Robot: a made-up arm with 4 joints.
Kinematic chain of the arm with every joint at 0, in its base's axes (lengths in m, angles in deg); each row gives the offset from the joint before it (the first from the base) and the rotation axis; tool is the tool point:
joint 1: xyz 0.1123 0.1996 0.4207 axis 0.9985 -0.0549 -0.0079
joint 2: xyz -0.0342 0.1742 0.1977 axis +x
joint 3: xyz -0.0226 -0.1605 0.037 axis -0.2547 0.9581 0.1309
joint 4: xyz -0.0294 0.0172 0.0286 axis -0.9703 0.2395 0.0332
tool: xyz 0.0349 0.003 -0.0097
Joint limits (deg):
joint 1: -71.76..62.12
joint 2: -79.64..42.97
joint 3: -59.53..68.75
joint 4: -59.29..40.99
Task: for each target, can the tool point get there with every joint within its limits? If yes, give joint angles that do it. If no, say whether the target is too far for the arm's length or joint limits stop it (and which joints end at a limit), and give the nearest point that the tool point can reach.
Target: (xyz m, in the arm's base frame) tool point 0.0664 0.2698 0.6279
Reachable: yes | joints -12.30 17.52 5.11 -37.04
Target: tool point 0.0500 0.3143 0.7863
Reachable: yes | joints 6.32 -60.12 -29.10 -0.69
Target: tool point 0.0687 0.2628 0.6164
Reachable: yes | joints -10.17 17.40 27.42 0.94
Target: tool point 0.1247 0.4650 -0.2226
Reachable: no: too far | nearest point 0.0708 0.5972 0.3260 | short by 0.567 m
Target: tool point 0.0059 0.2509 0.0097
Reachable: no: joint limits stop it (at a limit: joint 1, joint 2, joint 3) | nearest point 0.0740 0.3432 0.4157 | short by 0.422 m
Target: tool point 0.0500 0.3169 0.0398
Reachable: no: joint limits stop it (at a limit: joint 1, joint 2, joint 3) | nearest point 0.0765 0.3451 0.4151 | short by 0.377 m
